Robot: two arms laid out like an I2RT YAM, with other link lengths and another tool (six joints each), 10 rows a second.
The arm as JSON. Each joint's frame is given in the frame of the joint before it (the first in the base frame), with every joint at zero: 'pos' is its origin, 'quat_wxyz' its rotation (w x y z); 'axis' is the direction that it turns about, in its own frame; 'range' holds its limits. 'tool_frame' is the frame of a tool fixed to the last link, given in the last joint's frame.
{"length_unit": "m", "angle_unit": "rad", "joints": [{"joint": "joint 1", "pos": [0.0, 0.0, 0.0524], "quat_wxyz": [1.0, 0.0, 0.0, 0.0], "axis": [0.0, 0.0, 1.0], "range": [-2.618, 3.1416]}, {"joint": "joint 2", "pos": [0.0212, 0.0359, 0.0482], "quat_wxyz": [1.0, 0.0, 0.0, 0.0], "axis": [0.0, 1.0, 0.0], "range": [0.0, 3.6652]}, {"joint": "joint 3", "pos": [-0.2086, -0.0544, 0.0], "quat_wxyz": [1.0, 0.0, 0.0, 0.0], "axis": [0.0, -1.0, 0.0], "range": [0.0, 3.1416]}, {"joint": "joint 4", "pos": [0.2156, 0.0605, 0.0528], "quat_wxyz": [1.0, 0.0, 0.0, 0.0], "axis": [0.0, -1.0, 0.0], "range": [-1.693, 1.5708]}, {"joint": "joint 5", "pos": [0.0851, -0.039, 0.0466], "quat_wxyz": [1.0, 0.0, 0.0, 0.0], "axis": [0.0, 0.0, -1.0], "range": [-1.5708, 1.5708]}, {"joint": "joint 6", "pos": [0.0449, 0.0, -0.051], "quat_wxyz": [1.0, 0.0, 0.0, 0.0], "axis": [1.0, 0.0, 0.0], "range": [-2.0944, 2.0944]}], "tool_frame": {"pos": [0.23, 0.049, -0.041], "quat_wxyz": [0.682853, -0.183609, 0.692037, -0.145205]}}
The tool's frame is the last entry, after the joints.
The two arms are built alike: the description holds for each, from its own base.
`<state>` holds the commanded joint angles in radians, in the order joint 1, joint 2, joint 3, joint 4, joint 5, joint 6, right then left.
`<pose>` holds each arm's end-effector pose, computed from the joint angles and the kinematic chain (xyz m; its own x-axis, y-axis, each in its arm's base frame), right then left.
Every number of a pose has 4 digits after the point.
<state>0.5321 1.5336 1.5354 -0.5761 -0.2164 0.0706 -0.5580 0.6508 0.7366 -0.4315 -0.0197 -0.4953</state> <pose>0.3684 0.3475 0.1411 -0.1786 -0.5453 -0.8190 -0.8137 0.5498 -0.1886 0.3411 -0.1752 0.1163 -0.5859 -0.6030 -0.5414 0.0111 0.6620 -0.7494</pose>
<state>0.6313 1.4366 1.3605 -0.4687 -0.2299 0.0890 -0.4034 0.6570 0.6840 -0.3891 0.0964 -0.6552</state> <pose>0.3207 0.3790 0.1320 -0.1166 -0.5332 -0.8379 -0.8637 0.4709 -0.1795 0.3486 -0.1593 0.0966 -0.5677 -0.7340 -0.3727 -0.1352 0.5297 -0.8373</pose>
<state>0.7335 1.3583 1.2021 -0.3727 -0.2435 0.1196 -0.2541 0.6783 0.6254 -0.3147 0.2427 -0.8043</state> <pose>0.2689 0.4056 0.1182 -0.0764 -0.5167 -0.8528 -0.9085 0.3885 -0.1541 0.3548 -0.1528 0.0824 -0.5427 -0.8180 -0.1905 -0.2429 0.3700 -0.8967</pose>
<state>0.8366 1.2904 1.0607 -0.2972 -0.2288 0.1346 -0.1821 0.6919 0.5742 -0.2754 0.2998 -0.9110</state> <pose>0.2209 0.4209 0.0989 -0.0374 -0.5192 -0.8538 -0.9383 0.3122 -0.1488 0.3545 -0.1471 0.0648 -0.5046 -0.8610 -0.0636 -0.3315 0.2613 -0.9066</pose>
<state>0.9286 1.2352 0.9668 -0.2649 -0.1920 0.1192 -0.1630 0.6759 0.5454 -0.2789 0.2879 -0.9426</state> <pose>0.1838 0.4261 0.0822 0.0175 -0.5390 -0.8421 -0.9535 0.2443 -0.1762 0.3529 -0.1384 0.0546 -0.4695 -0.8823 -0.0334 -0.3680 0.2299 -0.9009</pose>
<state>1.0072 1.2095 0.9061 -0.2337 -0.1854 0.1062 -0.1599 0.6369 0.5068 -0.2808 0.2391 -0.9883</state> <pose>0.1485 0.4330 0.0706 0.0698 -0.5433 -0.8366 -0.9678 0.1663 -0.1887 0.3526 -0.1269 0.0468 -0.4111 -0.9115 -0.0094 -0.3966 0.1882 -0.8985</pose>
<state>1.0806 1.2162 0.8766 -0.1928 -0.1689 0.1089 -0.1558 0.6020 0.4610 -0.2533 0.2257 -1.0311</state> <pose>0.1215 0.4436 0.0637 0.1073 -0.5377 -0.8363 -0.9744 0.1102 -0.1959 0.3530 -0.1245 0.0436 -0.3811 -0.9243 0.0210 -0.4008 0.1447 -0.9047</pose>
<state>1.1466 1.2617 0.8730 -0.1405 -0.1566 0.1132 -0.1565 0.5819 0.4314 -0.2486 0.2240 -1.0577</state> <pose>0.0987 0.4579 0.0564 0.1386 -0.5302 -0.8365 -0.9782 0.0584 -0.1991 0.3496 -0.1255 0.0370 -0.3705 -0.9277 0.0461 -0.4151 0.1210 -0.9017</pose>
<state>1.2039 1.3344 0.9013 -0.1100 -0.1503 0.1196 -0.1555 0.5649 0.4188 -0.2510 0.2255 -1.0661</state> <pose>0.0775 0.4722 0.0469 0.1580 -0.5337 -0.8308 -0.9814 0.0082 -0.1919 0.3478 -0.1257 0.0357 -0.3679 -0.9283 0.0540 -0.4164 0.1126 -0.9022</pose>
